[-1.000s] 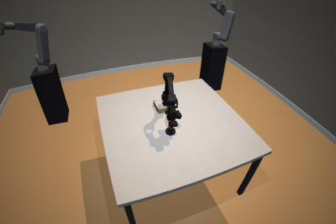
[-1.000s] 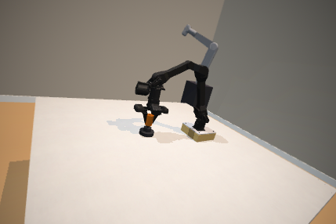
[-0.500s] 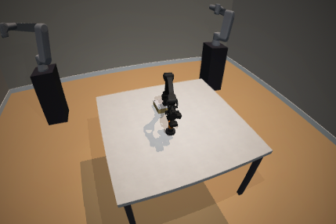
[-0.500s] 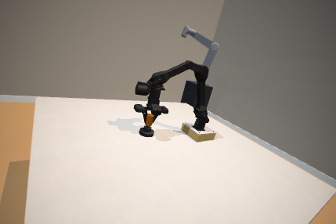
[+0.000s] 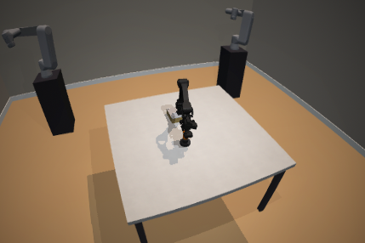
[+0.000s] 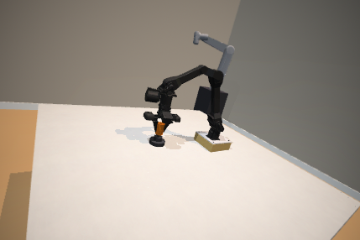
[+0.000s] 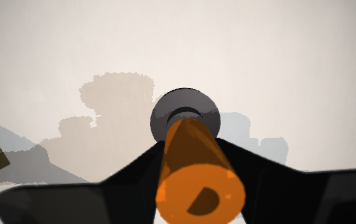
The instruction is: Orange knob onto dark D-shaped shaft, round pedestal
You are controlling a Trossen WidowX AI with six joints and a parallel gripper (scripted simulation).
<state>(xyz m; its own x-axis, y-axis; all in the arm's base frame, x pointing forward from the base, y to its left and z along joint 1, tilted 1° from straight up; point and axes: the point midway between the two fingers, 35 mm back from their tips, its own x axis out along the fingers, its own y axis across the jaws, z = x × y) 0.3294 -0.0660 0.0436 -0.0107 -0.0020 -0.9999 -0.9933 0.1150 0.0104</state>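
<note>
The orange knob is 2 cm above my gripper tip. Round my gripper tip: dark shaft (4 cm below).
</note>
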